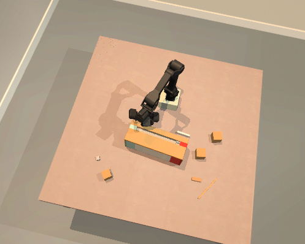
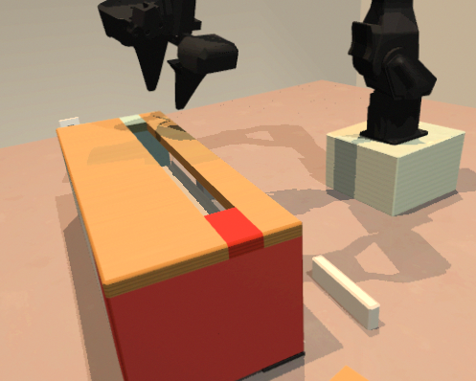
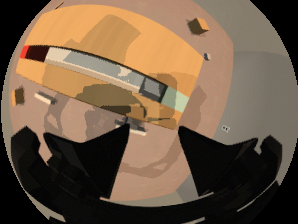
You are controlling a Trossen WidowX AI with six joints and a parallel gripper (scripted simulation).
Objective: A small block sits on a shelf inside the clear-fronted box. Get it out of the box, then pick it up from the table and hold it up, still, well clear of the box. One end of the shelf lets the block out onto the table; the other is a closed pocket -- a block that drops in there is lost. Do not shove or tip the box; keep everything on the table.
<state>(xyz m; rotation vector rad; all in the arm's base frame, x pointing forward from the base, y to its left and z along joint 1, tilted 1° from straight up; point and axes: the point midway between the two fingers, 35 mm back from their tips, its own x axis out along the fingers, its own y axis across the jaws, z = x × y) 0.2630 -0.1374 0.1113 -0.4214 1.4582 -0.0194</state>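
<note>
Now: the grey block 140 mm below my gripper tip and 50 mm behind it. The rest, counted from my gripper tip: thin stick: 520 mm to the left, 270 mm ahead, 150 mm below; flat orange piece: 440 mm to the left, 230 mm ahead, 150 mm below; box: 130 mm to the left, 90 mm below, 40 mm ahead.
</note>
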